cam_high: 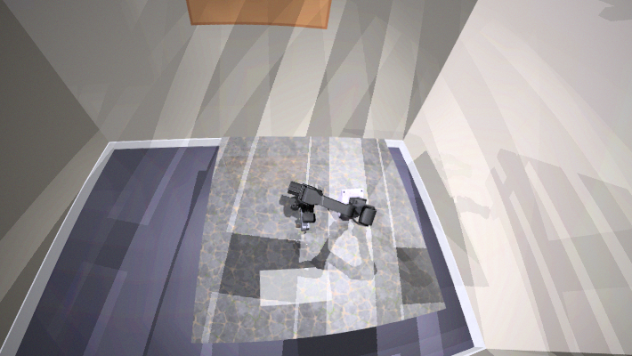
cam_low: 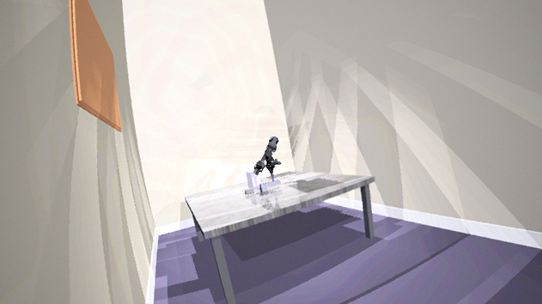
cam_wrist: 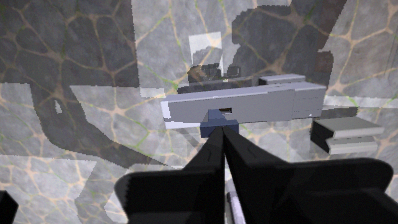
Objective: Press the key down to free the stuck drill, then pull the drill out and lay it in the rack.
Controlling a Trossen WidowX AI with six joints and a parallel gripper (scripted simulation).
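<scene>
The grey key lies 30 mm below my gripper tip. From my gripper tip the other things lie so: grey block (200 mm to the right, 100 mm below, 90 mm behind); then drill (70 mm below, 50 mm to the right, 10 mm behind).
</scene>
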